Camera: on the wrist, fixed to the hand. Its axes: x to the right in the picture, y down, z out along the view.
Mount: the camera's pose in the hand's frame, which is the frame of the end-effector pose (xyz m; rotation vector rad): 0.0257 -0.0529 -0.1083 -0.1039 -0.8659 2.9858
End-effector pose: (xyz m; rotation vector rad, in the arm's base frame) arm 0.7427 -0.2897 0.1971 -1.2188 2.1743 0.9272
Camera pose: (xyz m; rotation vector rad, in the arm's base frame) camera 0.7676 -0.4048 0.2335 -2.4654 -1.0599 -1.1275
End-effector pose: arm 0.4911 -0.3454 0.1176 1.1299 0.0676 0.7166
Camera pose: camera 0.4939 -0.2567 0.0320 -0.2800 1.9606 -1.6429
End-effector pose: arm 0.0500 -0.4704 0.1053 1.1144 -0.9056 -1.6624
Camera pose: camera 0.1327 -0.4870 0.0154 -1.2882 -1.2773 0.6776
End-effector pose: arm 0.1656 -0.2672 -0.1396 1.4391 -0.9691 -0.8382
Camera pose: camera 0.2797 -0.2464 -0.1813 -1.3708 -2.0126 0.9703
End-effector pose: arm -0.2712 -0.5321 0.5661 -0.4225 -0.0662 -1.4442
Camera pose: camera -0.3414 -0.5945 0.4863 -0.5476 0.0057 1.7031
